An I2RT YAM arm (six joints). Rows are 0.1 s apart.
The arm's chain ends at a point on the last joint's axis. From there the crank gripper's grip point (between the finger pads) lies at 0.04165 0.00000 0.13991 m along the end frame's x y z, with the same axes.
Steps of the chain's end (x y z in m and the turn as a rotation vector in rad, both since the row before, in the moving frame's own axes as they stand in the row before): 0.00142, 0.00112, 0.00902, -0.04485, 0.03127, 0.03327; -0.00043, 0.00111, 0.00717, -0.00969, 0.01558, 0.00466; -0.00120, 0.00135, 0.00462, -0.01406, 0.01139, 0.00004; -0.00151, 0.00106, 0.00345, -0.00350, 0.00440, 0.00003; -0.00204, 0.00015, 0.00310, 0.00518, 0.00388, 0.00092
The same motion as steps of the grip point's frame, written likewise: 0.00564, 0.00882, 0.00748, -0.04485, 0.03127, 0.03327; 0.00174, 0.00266, 0.00650, -0.00969, 0.01558, 0.00466; 0.00039, 0.00332, 0.00412, -0.01406, 0.01139, 0.00004; -0.00089, 0.00155, 0.00326, -0.00350, 0.00440, 0.00003; -0.00150, -0.00054, 0.00294, 0.00518, 0.00388, 0.00092
